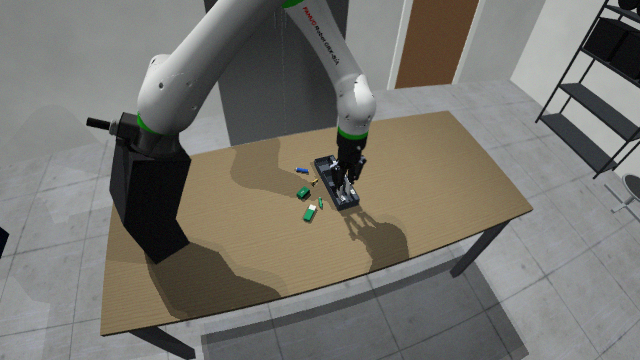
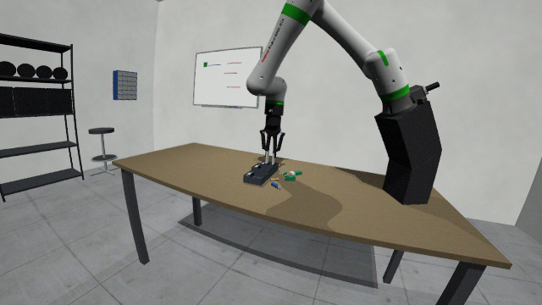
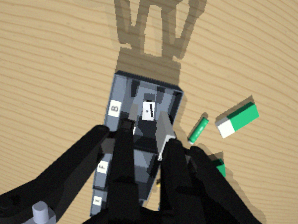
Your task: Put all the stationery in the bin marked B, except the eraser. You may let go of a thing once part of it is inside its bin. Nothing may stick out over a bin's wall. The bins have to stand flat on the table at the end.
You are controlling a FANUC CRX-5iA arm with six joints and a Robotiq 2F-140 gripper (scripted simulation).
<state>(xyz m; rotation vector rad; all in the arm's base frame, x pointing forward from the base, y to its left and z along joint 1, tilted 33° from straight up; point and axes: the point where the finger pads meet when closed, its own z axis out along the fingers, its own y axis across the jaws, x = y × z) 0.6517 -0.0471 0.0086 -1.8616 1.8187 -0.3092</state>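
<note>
The white piece is 60 mm below my hand. Also, from my hand: green stick 80 mm behind, 70 mm below, 10 mm to the left; then green-and-white block 130 mm behind, 70 mm below, 30 mm to the right; then bin row 80 mm to the left, 50 mm below.
</note>
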